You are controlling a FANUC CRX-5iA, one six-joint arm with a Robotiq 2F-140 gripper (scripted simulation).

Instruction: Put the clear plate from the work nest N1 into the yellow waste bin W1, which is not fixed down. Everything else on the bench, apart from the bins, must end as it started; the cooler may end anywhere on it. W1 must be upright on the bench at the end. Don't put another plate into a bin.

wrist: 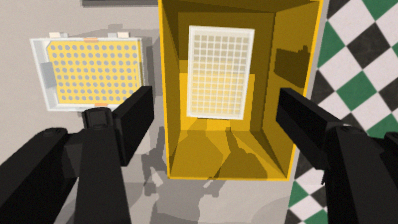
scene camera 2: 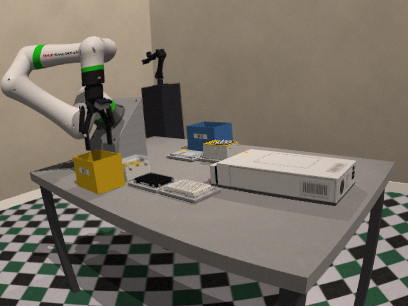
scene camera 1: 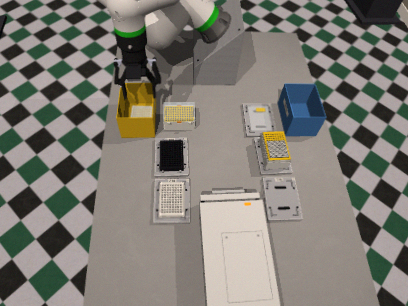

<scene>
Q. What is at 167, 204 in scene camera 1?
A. A white plate.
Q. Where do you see a yellow waste bin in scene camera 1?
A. At 141, 94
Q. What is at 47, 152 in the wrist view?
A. The gripper.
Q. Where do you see a yellow waste bin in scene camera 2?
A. At 106, 174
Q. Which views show the blue bin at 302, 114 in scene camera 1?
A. Scene camera 2 and scene camera 1 only.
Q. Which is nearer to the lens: the black plate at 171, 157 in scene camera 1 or the blue bin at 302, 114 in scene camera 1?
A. The black plate.
</scene>
